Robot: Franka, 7 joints.
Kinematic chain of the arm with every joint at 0, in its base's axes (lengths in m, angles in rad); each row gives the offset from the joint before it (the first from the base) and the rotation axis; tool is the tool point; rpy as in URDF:
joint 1: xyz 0 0 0.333 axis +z
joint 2: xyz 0 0 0 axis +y
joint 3: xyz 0 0 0.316 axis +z
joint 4: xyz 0.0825 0 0 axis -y
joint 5: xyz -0.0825 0 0.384 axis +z
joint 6: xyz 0 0 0 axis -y
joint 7: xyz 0.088 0 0 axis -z
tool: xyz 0 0 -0.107 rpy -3.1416 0 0
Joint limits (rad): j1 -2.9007..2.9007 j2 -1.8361..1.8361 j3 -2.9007..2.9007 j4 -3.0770..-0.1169 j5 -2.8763..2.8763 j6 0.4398..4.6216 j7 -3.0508..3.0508
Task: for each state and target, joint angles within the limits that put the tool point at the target. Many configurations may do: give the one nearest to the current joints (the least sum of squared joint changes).
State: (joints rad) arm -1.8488 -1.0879 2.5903 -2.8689 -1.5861 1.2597 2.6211
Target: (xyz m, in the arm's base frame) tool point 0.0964 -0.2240 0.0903
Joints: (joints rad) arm -2.3245 -1.5374 2.7280 -2.8400 -1.6498 1.5491 2.6211
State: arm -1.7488 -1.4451 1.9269 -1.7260 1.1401 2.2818 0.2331
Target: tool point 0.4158 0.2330 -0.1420
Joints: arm -1.6507 -1.6323 2.3747 -1.7431 1.1503 2.1928 0.2331
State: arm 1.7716 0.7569 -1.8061 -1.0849 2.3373 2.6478 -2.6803
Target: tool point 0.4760 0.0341 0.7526
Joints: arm 1.7607 0.7959 -2.1064 -1.7522 2.3987 3.0146 -2.6803
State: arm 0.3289 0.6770 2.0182 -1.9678 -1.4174 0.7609 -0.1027
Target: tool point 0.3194 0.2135 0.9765
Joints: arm -0.2958 0.8138 2.6687 -1.0819 -1.8323 1.1849 -0.1027
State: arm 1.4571 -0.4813 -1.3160 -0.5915 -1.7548 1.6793 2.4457
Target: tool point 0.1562 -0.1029 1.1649
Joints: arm 1.4203 -0.1282 -1.2046 -0.3436 -1.8844 2.1922 2.4457
